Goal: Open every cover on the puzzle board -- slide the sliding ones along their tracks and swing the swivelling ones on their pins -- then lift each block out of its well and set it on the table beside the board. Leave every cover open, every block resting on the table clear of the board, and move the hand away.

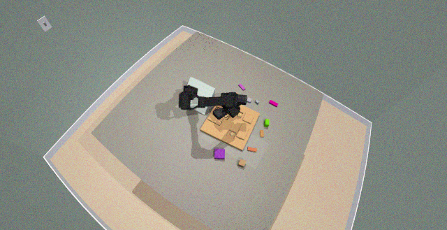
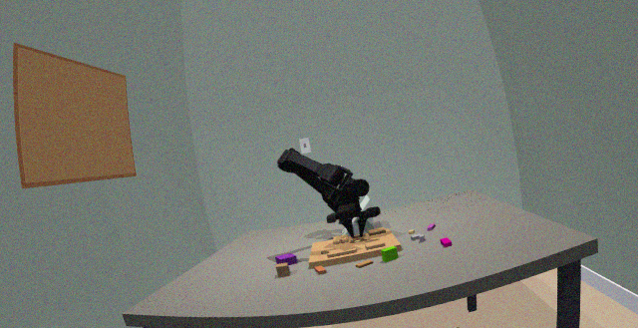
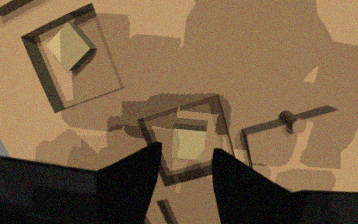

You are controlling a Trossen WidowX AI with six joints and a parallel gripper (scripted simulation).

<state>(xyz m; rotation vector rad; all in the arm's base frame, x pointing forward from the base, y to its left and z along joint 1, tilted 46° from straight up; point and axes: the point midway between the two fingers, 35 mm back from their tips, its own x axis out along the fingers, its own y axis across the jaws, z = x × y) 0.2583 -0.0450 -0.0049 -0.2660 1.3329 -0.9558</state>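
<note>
Now: gripper tip 40 mm short of the tan puzzle board and 10 mm above it. Round my gripper tip: grey block: 150 mm ahead, 200 mm to the left, 20 mm below; then green block: 270 mm ahead, 70 mm to the left, 10 mm below; then brown piece: 260 mm ahead, 10 mm to the right, 30 mm below.
</note>
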